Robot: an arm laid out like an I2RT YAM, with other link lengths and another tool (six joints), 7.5 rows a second.
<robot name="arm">
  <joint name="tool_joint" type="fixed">
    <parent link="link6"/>
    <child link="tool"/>
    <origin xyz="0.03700 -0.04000 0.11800" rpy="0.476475 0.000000 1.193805"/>
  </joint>
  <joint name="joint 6" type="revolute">
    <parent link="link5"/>
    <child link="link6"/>
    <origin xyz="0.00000 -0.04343 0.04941" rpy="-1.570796 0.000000 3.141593"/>
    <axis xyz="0 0 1"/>
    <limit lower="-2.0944" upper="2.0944"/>
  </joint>
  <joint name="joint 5" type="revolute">
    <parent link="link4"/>
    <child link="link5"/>
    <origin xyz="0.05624 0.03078 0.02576" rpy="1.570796 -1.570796 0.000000"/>
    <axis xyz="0 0 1"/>
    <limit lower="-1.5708" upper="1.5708"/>
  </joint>
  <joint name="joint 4" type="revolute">
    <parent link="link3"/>
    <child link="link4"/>
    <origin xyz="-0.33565 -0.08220 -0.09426" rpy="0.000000 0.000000 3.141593"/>
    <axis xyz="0 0 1"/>
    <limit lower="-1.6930" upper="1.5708"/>
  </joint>
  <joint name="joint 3" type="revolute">
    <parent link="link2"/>
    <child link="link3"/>
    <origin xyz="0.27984 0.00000 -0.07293" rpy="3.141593 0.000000 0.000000"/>
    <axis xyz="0 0 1"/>
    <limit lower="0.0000" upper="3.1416"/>
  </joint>
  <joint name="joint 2" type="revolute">
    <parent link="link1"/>
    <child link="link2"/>
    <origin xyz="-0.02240 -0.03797 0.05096" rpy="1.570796 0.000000 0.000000"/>
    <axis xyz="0 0 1"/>
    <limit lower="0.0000" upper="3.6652"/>
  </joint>
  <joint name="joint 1" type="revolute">
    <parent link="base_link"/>
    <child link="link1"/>
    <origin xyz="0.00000 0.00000 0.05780" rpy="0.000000 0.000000 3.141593"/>
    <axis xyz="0 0 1"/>
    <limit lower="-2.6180" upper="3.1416"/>
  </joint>
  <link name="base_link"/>
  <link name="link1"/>
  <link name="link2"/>
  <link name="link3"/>
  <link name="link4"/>
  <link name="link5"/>
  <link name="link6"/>
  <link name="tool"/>
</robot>
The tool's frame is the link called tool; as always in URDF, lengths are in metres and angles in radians.
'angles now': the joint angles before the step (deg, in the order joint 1, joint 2, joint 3, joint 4, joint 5, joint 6). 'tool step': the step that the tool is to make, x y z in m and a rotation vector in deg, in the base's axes. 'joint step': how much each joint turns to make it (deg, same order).
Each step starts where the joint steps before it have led.
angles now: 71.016, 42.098, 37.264, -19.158, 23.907, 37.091
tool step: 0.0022, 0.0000, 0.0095, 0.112, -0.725, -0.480
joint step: 0.016, 0.357, 1.486, -0.609, 0.716, -0.433
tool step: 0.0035, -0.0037, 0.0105, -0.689, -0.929, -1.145
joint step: -0.007, 0.180, 1.943, -1.848, 1.483, -0.616
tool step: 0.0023, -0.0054, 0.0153, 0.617, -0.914, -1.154
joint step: -0.006, -0.706, 1.762, -1.506, 1.316, -0.180
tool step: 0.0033, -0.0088, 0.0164, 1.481, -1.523, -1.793
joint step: -0.012, -1.754, 0.956, -0.686, 2.009, -0.268
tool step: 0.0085, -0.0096, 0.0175, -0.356, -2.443, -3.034
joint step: -0.087, -0.263, 2.295, -1.324, 3.598, -1.490
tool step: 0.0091, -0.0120, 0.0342, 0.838, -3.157, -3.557
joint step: -0.075, 0.158, 4.453, -1.408, 4.146, -1.842
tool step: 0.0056, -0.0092, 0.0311, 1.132, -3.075, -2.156
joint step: -0.084, 0.174, 3.713, 0.073, 2.645, -2.460
